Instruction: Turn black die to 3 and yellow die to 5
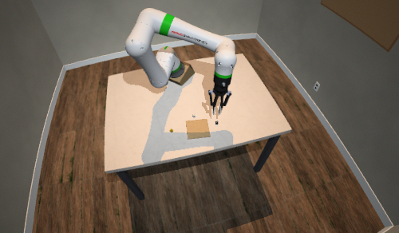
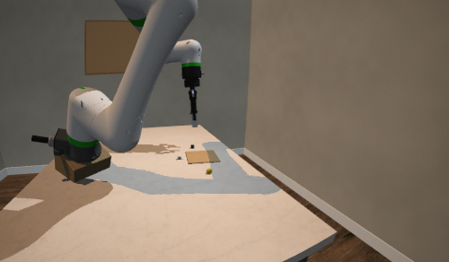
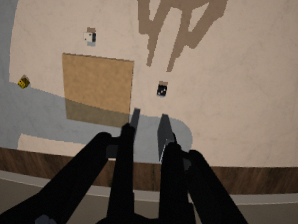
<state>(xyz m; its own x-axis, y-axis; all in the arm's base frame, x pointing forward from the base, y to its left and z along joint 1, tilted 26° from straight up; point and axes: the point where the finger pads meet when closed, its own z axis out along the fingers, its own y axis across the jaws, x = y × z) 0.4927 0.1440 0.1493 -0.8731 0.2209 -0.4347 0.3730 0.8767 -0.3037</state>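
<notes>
Now: hand 10 mm past the black die, 10 mm to the right of it and 140 mm above it. Also, from my hand: tan mat (20 mm behind, 120 mm to the right, 150 mm below); white die (120 mm behind, 100 mm to the right, 140 mm below); yellow die (60 mm behind, 280 mm to the right, 140 mm below).
</notes>
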